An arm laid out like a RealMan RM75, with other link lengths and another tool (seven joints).
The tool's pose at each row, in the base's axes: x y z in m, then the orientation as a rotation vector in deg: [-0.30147, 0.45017, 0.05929, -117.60, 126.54, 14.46]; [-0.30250, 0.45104, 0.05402, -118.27, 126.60, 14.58]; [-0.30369, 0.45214, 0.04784, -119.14, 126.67, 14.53]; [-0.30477, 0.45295, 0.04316, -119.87, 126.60, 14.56]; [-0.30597, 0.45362, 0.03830, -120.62, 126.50, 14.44]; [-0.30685, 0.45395, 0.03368, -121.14, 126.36, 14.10]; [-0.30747, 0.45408, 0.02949, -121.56, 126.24, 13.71]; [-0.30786, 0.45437, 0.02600, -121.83, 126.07, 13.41]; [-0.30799, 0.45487, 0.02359, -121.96, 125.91, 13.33]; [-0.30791, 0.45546, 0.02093, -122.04, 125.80, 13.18]
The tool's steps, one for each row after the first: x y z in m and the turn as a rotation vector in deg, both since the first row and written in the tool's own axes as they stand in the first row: [0.00027, 0.00086, 0.00536, -0.41, 0.34, -0.25]; [0.00050, 0.00186, 0.01167, -0.83, 0.86, -0.58]; [0.00072, 0.00279, 0.01645, -1.17, 1.21, -0.92]; [0.00111, 0.00382, 0.02137, -1.43, 1.60, -1.29]; [0.00177, 0.00453, 0.02599, -1.45, 1.93, -1.59]; [0.00251, 0.00497, 0.03014, -1.40, 2.24, -1.85]; [0.00295, 0.00523, 0.03362, -1.30, 2.41, -2.06]; [0.00294, 0.00529, 0.03609, -1.26, 2.43, -2.19]; [0.00289, 0.00514, 0.03881, -1.17, 2.47, -2.29]
